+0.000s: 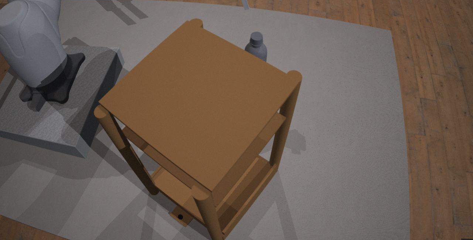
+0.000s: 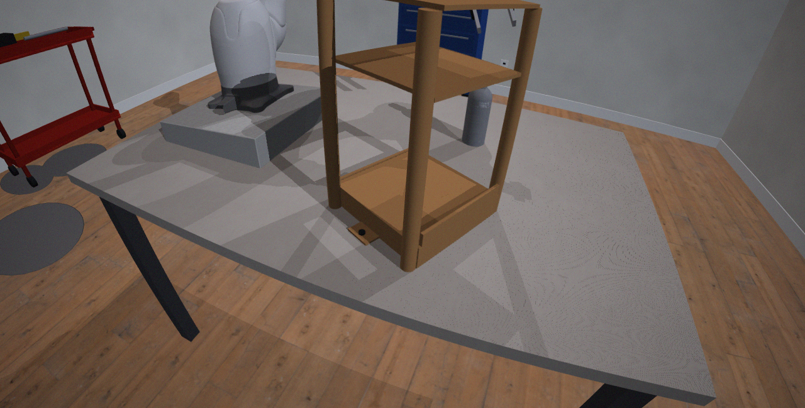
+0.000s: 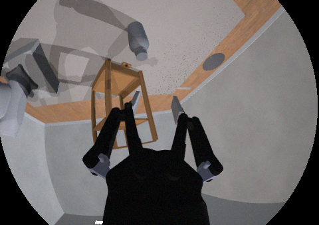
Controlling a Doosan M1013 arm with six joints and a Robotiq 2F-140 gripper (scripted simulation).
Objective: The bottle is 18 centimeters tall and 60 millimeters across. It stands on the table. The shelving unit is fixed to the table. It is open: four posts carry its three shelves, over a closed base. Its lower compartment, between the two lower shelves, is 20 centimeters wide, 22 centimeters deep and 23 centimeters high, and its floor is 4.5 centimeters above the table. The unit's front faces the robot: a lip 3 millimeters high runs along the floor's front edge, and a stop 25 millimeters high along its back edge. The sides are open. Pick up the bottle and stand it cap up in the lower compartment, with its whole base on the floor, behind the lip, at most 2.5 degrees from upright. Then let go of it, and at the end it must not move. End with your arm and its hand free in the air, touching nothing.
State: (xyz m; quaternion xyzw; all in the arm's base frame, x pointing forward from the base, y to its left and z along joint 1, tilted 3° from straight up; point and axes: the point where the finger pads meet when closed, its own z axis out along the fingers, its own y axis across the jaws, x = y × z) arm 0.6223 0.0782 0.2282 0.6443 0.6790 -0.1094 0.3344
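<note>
Right now my hand is 20 cm above the grey bottle. Round my hand: brown shelving unit 32 cm to the right, 13 cm below, 8 cm behind.
</note>
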